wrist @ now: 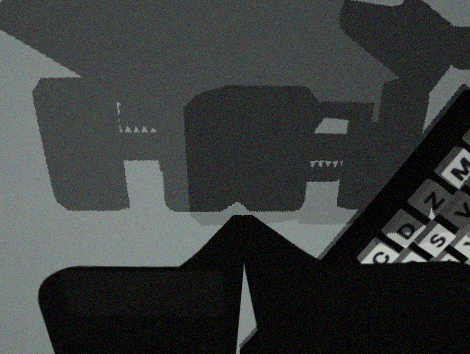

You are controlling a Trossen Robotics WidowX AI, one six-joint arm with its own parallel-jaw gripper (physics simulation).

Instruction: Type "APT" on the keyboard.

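Places are measured from the arm's base along level axes (x ahead, y left, z up), in metres.
Where they show: gripper, fingertip midpoint: [242, 225].
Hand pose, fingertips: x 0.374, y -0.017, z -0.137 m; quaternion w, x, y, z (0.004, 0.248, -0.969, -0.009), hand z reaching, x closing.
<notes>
Each offset is from my fingertips to the top centre of the thing. Level surfaces: height alone.
A black keyboard @(dz -0.007, dx -0.093, dy -0.002 m) [387, 200] with light square keys runs slanted along the right side of the wrist view. The M key @(dz -0.007, dx -0.078, dy -0.069 m) [461, 169], Z key @(dz -0.007, dx -0.077, dy -0.050 m) [434, 200], D key @(dz -0.007, dx -0.076, dy -0.031 m) [406, 230], S key @(dz -0.007, dx -0.095, dy -0.035 m) [438, 240] and part of the C key @(dz -0.007, dx -0.075, dy -0.012 m) [381, 257] show. The Z key lies in shadow. The A, P and T keys do not show; the keyboard's lower part is hidden behind the right finger. My gripper [242, 225] is shut and empty, with its dark fingertips together at the lower middle, left of the keyboard's long edge in the view. The height of the tips cannot be told.
Large dark shadows of the arm and gripper [245, 150] fall on the pale table top @(dz -0.025 m) [20, 175] and reach over the keyboard's left edge. The wide dark fingers cover the bottom of the view.
</notes>
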